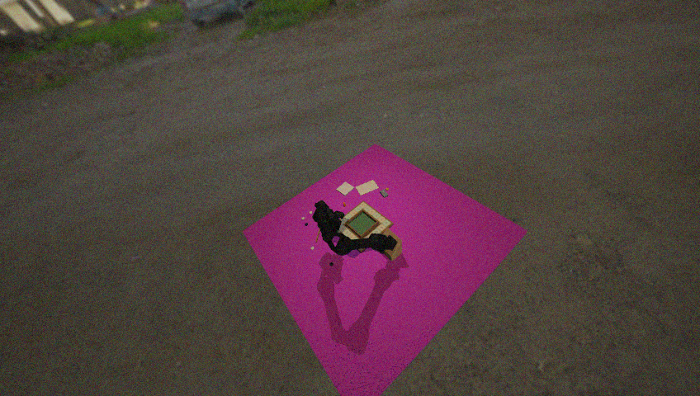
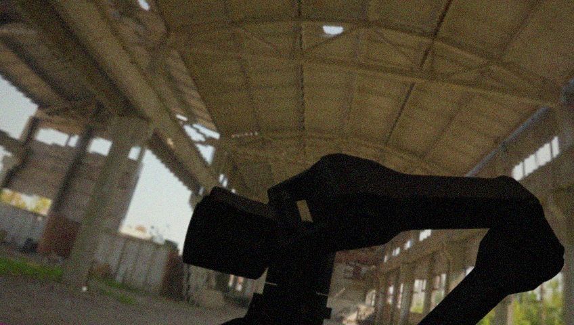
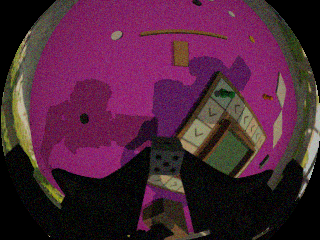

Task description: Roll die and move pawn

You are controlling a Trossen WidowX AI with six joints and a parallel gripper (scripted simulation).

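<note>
The small green piece is 110 mm ahead of my gripper tip, 80 mm below it and 60 mm to the right of it. Also, from my gripper tip: dice tray: 180 mm to the right, 100 mm below; white die: right at my gripper tip; thin stick: 170 mm ahead, 100 mm below, 50 mm to the left.
</note>
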